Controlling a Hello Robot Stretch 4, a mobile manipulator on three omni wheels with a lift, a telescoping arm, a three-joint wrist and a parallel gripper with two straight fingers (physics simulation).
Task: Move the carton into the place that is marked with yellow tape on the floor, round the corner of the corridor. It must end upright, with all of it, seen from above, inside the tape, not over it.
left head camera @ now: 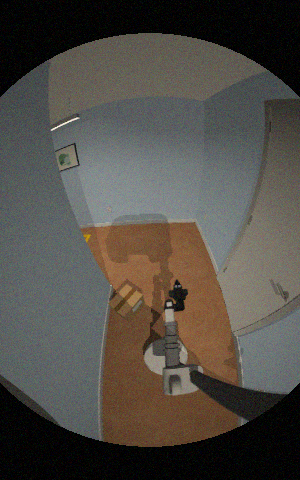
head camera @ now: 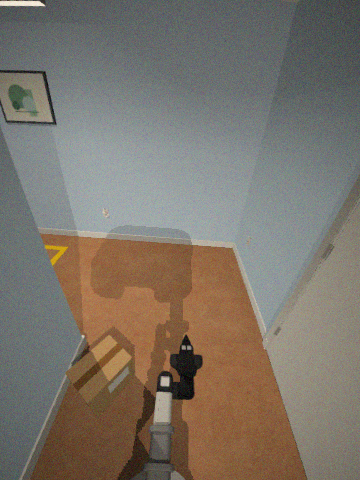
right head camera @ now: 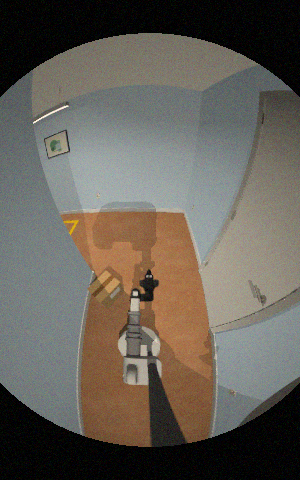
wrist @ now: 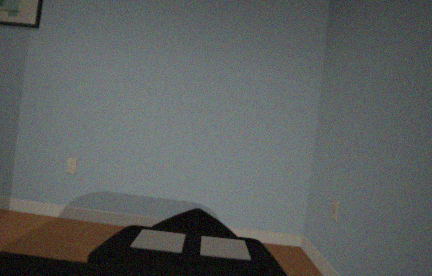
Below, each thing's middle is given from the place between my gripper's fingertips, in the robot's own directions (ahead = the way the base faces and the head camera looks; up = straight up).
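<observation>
There is the brown carton [head camera: 99,377], and measured from it my gripper is 490 mm to the right of it and 530 mm above it.
</observation>
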